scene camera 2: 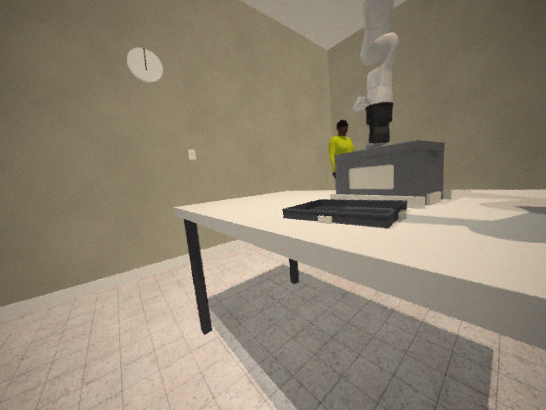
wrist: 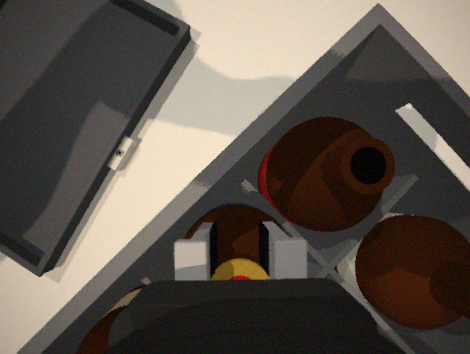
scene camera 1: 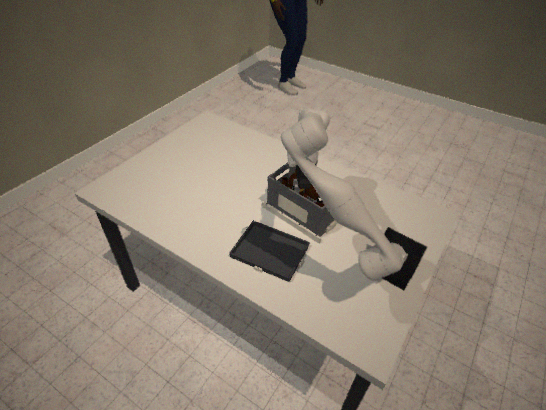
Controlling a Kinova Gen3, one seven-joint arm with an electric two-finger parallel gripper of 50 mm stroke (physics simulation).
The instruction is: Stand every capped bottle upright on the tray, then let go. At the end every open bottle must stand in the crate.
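Frame: origin at the arm's base, x back, y right, z up, level; centimetres.
Where they show: gripper, fingertip midpoint: (scene camera 2: 370, 164) (wrist: 238, 242).
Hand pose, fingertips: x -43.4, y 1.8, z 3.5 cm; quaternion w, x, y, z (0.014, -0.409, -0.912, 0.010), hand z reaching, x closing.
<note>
Things, the pixels of their centre, and the offset from my fingertips. "spot": a spot on its surface instead.
- grey crate, body centre: (wrist: 278, 313) (scene camera 2: 384, 175) (scene camera 1: 306, 196) dz -4.1, dx +2.2, dy +5.5 cm
- capped bottle, body centre: (wrist: 236, 260) dz -4.2, dx +1.3, dy +1.2 cm
- open bottle, body centre: (wrist: 322, 175) dz -4.2, dx -6.7, dy +1.8 cm
- brown bottle, body centre: (wrist: 411, 268) dz -4.2, dx -5.9, dy +10.8 cm
- further bottle, surface spot: (wrist: 96, 332) spot: dz -2.0, dx +9.9, dy -2.6 cm
- black tray, body centre: (wrist: 30, 98) (scene camera 2: 343, 209) (scene camera 1: 270, 249) dz -11.5, dx +3.6, dy -21.3 cm
The grey crate (scene camera 1: 286, 200) (scene camera 2: 415, 172) (wrist: 280, 116) holds several brown bottles. My gripper (wrist: 238, 242) is shut on the neck of a capped bottle (wrist: 240, 227) with a yellow and red cap; this bottle stands in a crate compartment beside the wall nearest the tray. An open bottle (wrist: 327, 180) with a dark mouth and a red label edge stands in the neighbouring compartment. Another brown bottle (wrist: 405, 280) is at the right, its top partly cut off by the view. A further bottle (wrist: 96, 332) is mostly hidden at the lower left. The black tray (scene camera 1: 244, 259) (scene camera 2: 345, 218) (wrist: 155, 95) holds no bottle.
Pale blocks edge the crate's base, and small pale blocks (scene camera 1: 258, 269) (scene camera 2: 325, 219) (wrist: 120, 153) sit at the tray's sides. The crate's raised walls and inner dividers surround the bottles. A black mat (scene camera 1: 416, 250) lies under the arm's base. A person (scene camera 1: 293, 42) (scene camera 2: 341, 145) stands beyond the table.
</note>
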